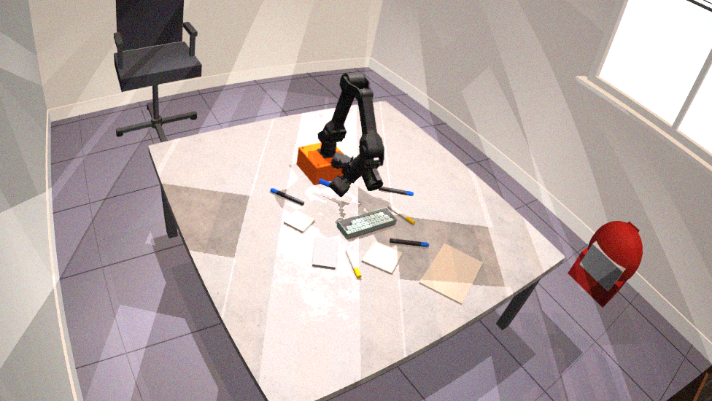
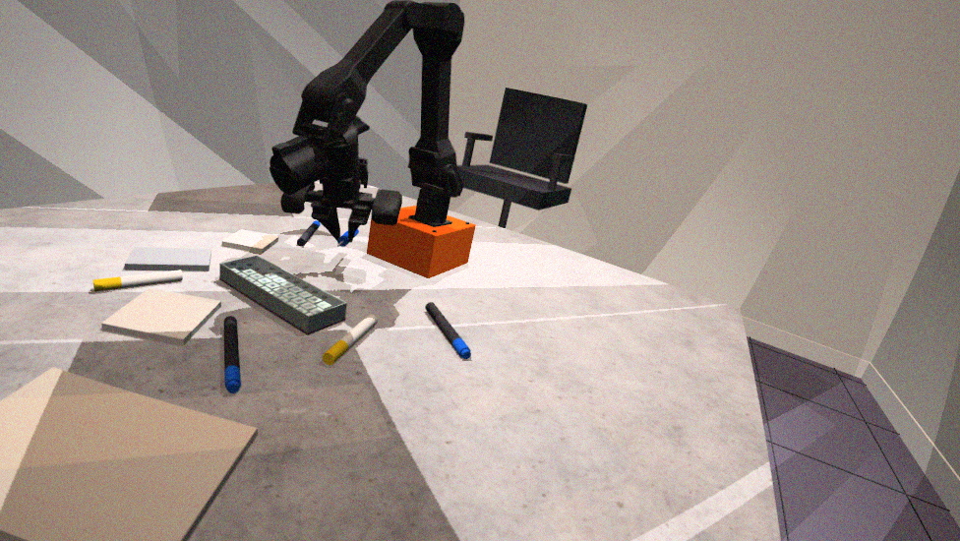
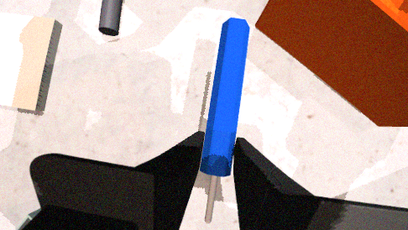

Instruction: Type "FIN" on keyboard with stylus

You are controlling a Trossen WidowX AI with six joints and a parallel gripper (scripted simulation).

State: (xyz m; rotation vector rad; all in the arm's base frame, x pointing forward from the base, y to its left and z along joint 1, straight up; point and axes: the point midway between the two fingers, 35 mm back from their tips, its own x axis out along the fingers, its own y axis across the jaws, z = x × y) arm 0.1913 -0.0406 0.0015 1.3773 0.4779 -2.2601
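My gripper tip is now right at the blue stylus. The rest, counted from my gripper tip: N key 160 mm ahead, 20 mm to the left, 40 mm below; stylus tip 30 mm ahead, 20 mm to the left.
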